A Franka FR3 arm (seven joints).
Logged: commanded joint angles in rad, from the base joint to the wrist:
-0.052, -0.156, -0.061, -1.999, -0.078, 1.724, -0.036
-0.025, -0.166, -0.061, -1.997, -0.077, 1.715, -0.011
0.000, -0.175, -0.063, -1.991, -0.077, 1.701, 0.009
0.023, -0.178, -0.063, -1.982, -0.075, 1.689, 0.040
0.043, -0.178, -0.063, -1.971, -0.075, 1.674, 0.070
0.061, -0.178, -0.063, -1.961, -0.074, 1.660, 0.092
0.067, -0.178, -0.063, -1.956, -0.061, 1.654, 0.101
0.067, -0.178, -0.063, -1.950, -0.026, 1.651, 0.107
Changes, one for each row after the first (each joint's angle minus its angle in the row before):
0.027, -0.010, 0.000, 0.002, 0.001, -0.009, 0.025
0.025, -0.009, -0.002, 0.006, 0.000, -0.014, 0.020
0.023, -0.003, 0.000, 0.009, 0.002, -0.012, 0.031
0.020, 0.000, 0.000, 0.011, 0.000, -0.015, 0.030
0.018, 0.000, 0.000, 0.010, 0.001, -0.014, 0.022
0.006, 0.000, 0.000, 0.005, 0.013, -0.006, 0.009
0.000, 0.000, 0.000, 0.006, 0.035, -0.003, 0.006

